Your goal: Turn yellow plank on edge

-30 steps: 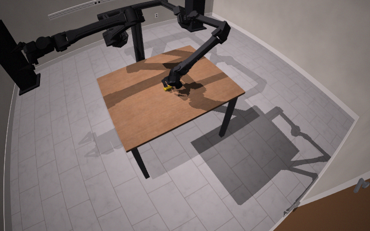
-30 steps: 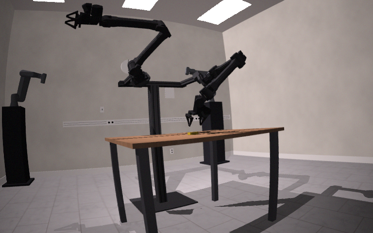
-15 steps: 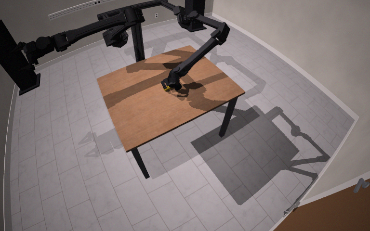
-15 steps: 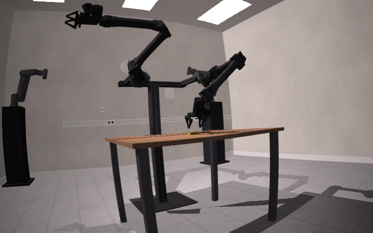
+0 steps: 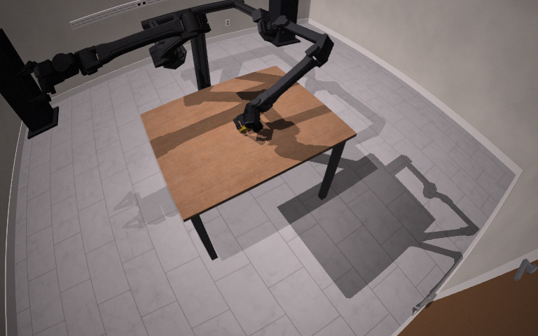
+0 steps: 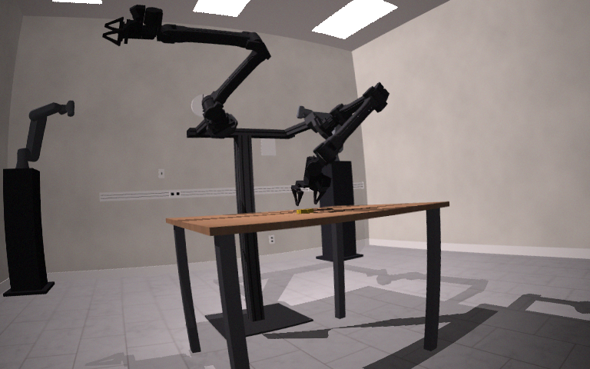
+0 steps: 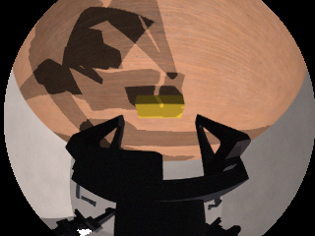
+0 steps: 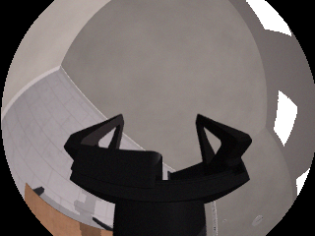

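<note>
My left gripper is now 10 mm past the yellow plank and 30 mm above it.
</note>
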